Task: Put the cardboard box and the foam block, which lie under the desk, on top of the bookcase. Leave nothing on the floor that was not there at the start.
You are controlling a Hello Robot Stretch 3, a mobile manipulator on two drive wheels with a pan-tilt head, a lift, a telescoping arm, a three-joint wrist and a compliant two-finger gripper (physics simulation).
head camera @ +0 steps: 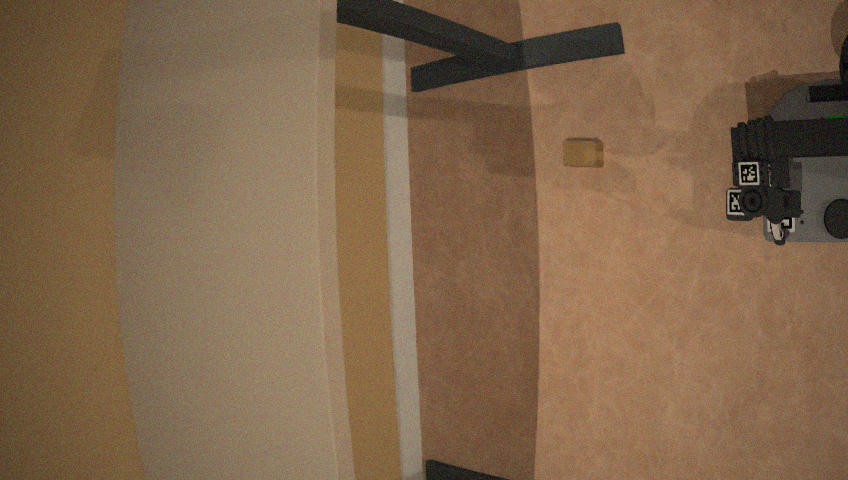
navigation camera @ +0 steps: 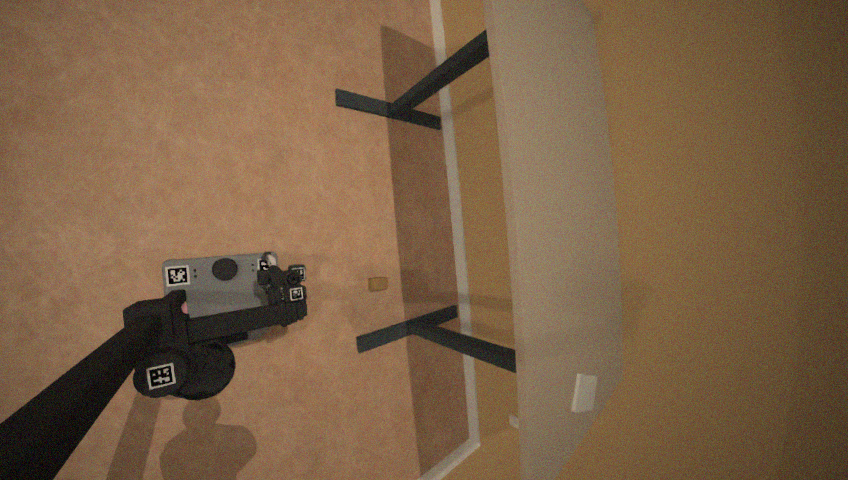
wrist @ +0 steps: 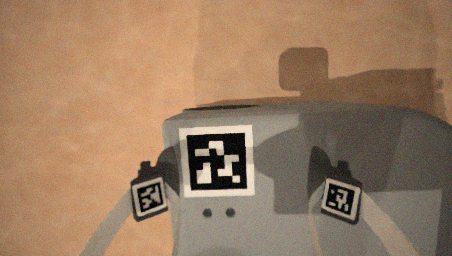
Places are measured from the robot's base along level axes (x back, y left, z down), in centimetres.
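Pixels of known places: robot's base, origin of its link: [head camera: 838, 216] [navigation camera: 224, 268].
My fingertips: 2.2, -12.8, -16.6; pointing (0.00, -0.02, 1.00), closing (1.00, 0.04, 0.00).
Note:
Ahead of a thing's pixels: the offset from my fingertips to its top centre, as dx, dy, dz. Level surfaces: height alone.
A small yellow-brown block @(+13.4, -52.6, +11.5) [head camera: 580, 152] [navigation camera: 377, 283] lies on the floor in front of the desk @(dz -78.5) [head camera: 226, 237] [navigation camera: 559, 178], near one desk foot. Its colour suits the cardboard box, but I cannot tell for certain. My gripper [wrist: 241, 165] is open, with nothing between its fingertips in the wrist view. It hangs over the edge of my base [navigation camera: 208, 291] [wrist: 225, 230], well apart from the block. A small pink patch [navigation camera: 185, 307] shows at my base beside the arm, mostly hidden; I cannot tell what it is. The bookcase does not show.
Dark desk legs with floor feet [head camera: 577, 46] [navigation camera: 380, 336] [navigation camera: 363, 102] stand at both ends of the desk. A white flat object @(+41.1, -67.6, -79.4) [navigation camera: 584, 392] lies on the desk top. A wall with a pale skirting board [head camera: 401, 237] [navigation camera: 455, 208] runs behind the desk. My arm [navigation camera: 232, 325] is drawn in.

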